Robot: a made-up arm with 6 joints. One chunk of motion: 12 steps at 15 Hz.
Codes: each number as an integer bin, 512 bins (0 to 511) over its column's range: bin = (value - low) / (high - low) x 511, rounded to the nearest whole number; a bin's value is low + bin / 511 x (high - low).
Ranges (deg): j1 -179.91..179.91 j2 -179.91..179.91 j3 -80..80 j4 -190.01..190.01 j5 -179.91..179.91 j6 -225.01..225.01
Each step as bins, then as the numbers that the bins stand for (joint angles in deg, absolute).
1 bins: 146 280 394 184 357 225
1 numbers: -77.10 17.25 43.37 -53.17 71.47 -26.86
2 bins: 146 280 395 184 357 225
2 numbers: -77.10 17.25 43.68 -53.17 71.47 -26.86
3 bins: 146 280 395 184 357 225
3 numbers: -77.10 17.25 43.68 -53.17 71.47 -26.86
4 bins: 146 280 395 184 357 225
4 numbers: -77.10 17.25 43.68 -53.17 71.47 -26.86
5 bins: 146 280 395 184 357 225
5 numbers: -77.10 17.25 43.68 -53.17 71.47 -26.86
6 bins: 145 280 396 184 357 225
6 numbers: -77.81 17.25 43.99 -53.17 71.47 -26.86
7 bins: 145 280 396 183 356 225
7 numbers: -77.81 17.25 43.99 -53.92 70.77 -26.86
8 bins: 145 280 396 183 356 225
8 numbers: -77.81 17.25 43.99 -53.92 70.77 -26.86
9 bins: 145 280 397 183 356 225
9 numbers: -77.81 17.25 44.31 -53.92 70.77 -26.86
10 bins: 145 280 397 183 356 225
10 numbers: -77.81 17.25 44.31 -53.92 70.77 -26.86
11 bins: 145 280 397 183 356 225
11 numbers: -77.81 17.25 44.31 -53.92 70.77 -26.86
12 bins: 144 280 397 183 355 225
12 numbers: -78.51 17.25 44.31 -53.92 70.06 -26.86
